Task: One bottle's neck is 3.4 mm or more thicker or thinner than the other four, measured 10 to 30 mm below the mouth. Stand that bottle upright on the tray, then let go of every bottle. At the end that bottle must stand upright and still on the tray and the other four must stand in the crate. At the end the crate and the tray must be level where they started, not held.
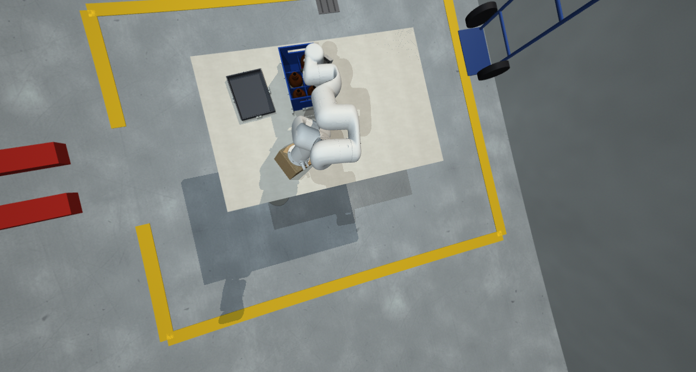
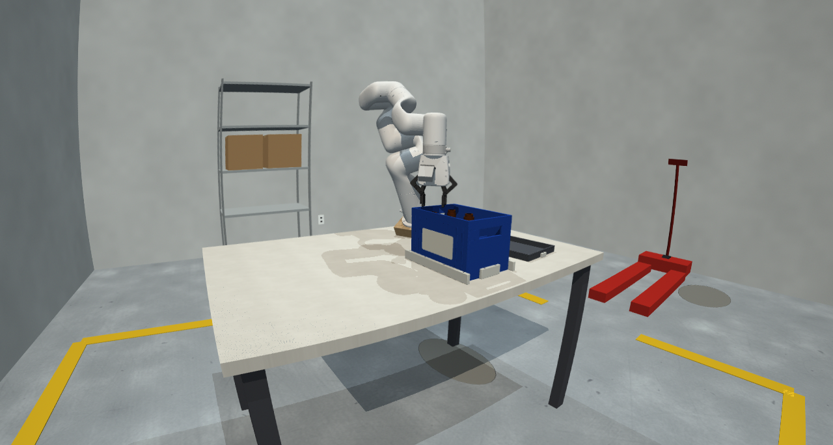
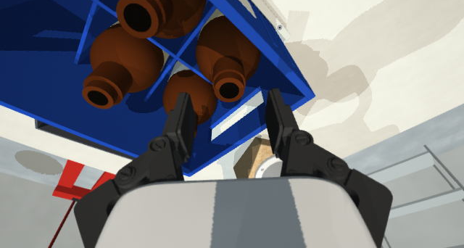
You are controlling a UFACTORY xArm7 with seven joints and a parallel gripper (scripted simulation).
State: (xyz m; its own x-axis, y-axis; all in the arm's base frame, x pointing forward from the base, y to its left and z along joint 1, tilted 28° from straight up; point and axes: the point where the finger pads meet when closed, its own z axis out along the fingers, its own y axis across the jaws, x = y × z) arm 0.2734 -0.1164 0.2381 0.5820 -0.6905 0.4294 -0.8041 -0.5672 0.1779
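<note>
Right now the blue crate is 90 mm ahead of my hand, 30 mm to the left of it and 110 mm below it. From my hand the other things lie so: dark grey tray: 130 mm ahead, 320 mm to the left, 190 mm below.
</note>
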